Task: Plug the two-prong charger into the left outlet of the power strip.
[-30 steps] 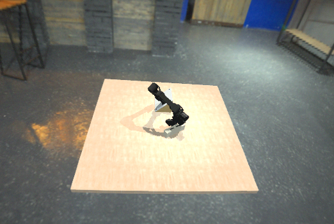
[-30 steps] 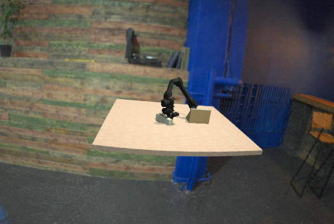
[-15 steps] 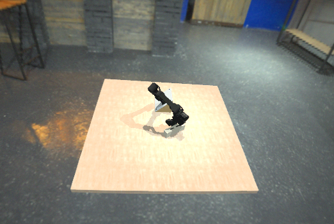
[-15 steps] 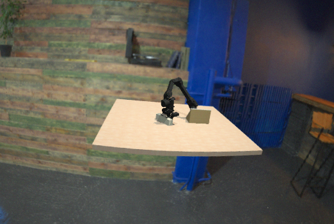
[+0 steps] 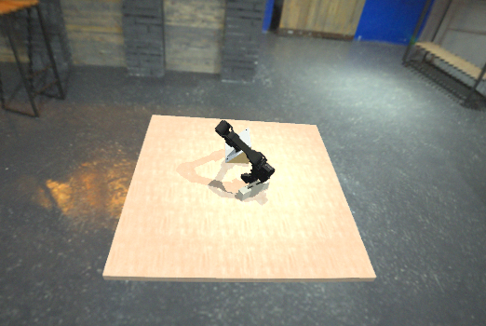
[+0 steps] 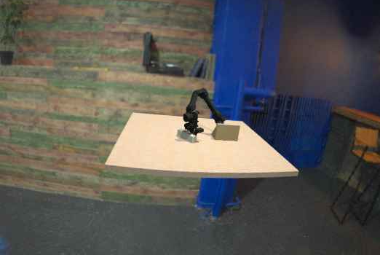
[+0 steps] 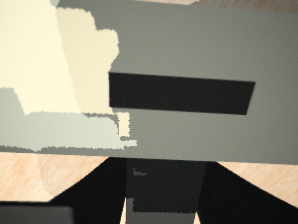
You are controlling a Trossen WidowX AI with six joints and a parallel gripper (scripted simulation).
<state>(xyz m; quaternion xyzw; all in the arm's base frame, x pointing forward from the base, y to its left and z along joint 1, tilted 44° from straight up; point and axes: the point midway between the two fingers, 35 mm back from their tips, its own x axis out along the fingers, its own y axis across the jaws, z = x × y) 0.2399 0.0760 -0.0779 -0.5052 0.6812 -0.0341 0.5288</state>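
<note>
My gripper tip is now 10 mm short of the black two-prong charger, 10 mm to the right of it and 10 mm below it.
</note>
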